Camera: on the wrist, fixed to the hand. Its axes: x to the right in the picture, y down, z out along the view.
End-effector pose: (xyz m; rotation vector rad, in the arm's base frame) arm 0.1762 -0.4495 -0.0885 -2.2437 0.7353 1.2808
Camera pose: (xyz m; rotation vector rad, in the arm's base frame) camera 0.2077 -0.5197 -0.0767 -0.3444 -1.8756 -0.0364
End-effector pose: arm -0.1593 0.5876 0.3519 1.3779 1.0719 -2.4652
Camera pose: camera -0.1089 0.6119 0.2978 1.1717 -0.8331 0.4909
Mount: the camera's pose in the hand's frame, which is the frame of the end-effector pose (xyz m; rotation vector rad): 0.0188 0.0314 -0.0687 0.2137 -0.7843 -2.9737
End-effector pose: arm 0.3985 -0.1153 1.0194 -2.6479 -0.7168 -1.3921
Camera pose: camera 0.3687 -0.1546 1.0796 -0.2154 2.1809 -0.4733
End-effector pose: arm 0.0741 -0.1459 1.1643 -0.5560 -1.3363 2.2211
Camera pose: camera 0.0920 -0.0996 1.1043 1.5465 -0.4848 -0.2797
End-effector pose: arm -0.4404 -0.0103 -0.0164 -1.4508 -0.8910 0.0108
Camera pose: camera -0.3757 -0.0529 -0.0244 -1.2551 2.4538 1.3705
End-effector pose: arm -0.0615 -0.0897 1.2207 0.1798 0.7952 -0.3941
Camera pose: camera -0.0820 -0.0455 1.1600 1.0679 0.4430 2.7797
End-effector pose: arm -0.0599 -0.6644 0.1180 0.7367 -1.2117 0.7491
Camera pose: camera -0.0457 -0.5883 0.1261 1.8809 0.4197 -1.9942
